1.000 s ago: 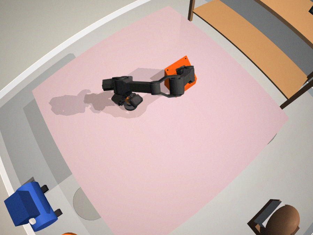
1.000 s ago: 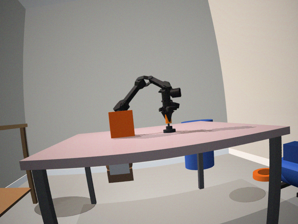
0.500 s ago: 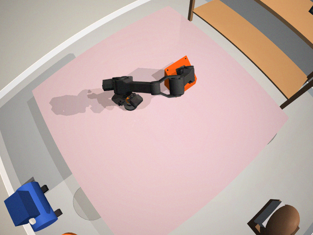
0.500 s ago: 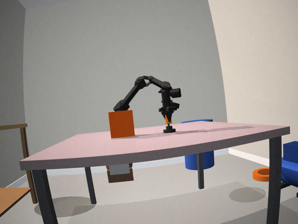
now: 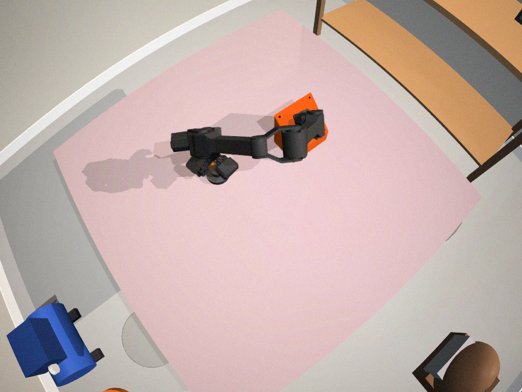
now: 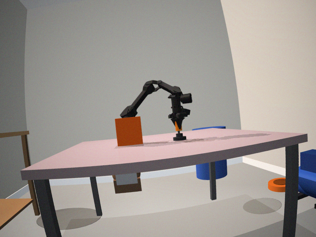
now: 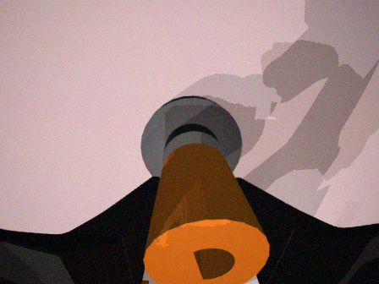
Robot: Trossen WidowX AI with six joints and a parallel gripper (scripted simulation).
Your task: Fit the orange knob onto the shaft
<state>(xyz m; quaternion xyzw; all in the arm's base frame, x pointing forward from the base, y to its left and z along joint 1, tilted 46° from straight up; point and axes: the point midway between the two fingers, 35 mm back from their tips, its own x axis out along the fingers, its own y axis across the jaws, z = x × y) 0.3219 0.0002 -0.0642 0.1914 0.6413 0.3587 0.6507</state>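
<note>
My gripper tip is 2 cm below the orange knob. The rest, counted from my gripper tip: pedestal: 4 cm below.
</note>
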